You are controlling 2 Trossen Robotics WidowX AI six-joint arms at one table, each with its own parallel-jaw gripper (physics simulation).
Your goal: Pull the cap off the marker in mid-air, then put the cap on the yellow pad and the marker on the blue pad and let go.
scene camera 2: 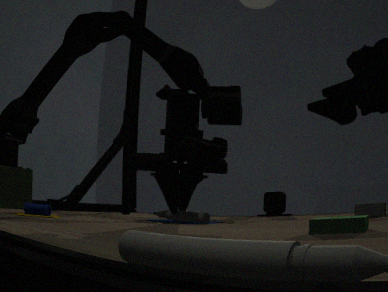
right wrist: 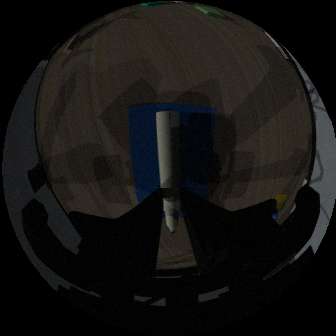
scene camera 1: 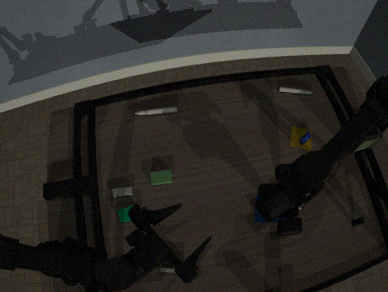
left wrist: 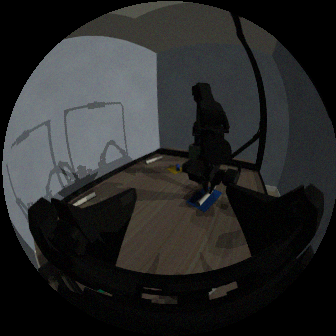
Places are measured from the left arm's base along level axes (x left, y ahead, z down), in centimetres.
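Where they show: left gripper, fingertip midpoint: (scene camera 2: 314,100) (scene camera 1: 195,221) (left wrist: 181,191); right gripper, fingertip midpoint: (scene camera 2: 177,213) (right wrist: 170,191) (left wrist: 207,192); right arm's base, origin of the base link: (scene camera 2: 6,167) (left wrist: 198,144).
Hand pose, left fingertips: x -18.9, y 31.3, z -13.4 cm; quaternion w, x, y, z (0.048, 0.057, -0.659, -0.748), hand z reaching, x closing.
Note:
Each offset is from my left fingertips to the centre of the thing.
The blue cap @[dy +44.5, dx -7.8, dz +17.9 cm] (scene camera 1: 305,137) (scene camera 2: 37,209) (left wrist: 178,167) lies on the yellow pad @[dy +44.2, dx -6.7, dz +18.8 cm] (scene camera 1: 296,143) (left wrist: 172,170) (right wrist: 282,200). My right gripper (scene camera 2: 180,212) (left wrist: 207,192) (right wrist: 170,191) points down and is shut on the uncapped white marker @[dy +20.3, dx -14.2, dz +17.8 cm] (scene camera 2: 196,217) (left wrist: 204,199) (right wrist: 168,145). The marker is level, at the surface of the blue pad @[dy +19.5, dx -13.1, dz +18.8 cm] (scene camera 1: 259,216) (left wrist: 214,201) (right wrist: 142,150) or very close above it; whether it touches is hard to tell. In scene camera 1 the arm hides most of the marker. My left gripper (scene camera 1: 194,222) (scene camera 2: 316,99) (left wrist: 181,191) is open and empty, away from both pads.
Two other white markers @[dy +20.1, dx +34.8, dz +17.9 cm] (scene camera 1: 157,111) @[dy +59.8, dx +3.9, dz +17.8 cm] (scene camera 1: 295,91) lie toward the far edge. A light green block @[dy +5.8, dx +17.8, dz +18.1 cm] (scene camera 1: 161,177) (scene camera 2: 339,224), a grey block @[dy -5.0, dx +23.2, dz +18.2 cm] (scene camera 1: 122,192) and a teal block @[dy -8.4, dx +17.2, dz +18.1 cm] (scene camera 1: 125,214) lie at the left in scene camera 1. A black frame (scene camera 1: 210,82) borders the table.

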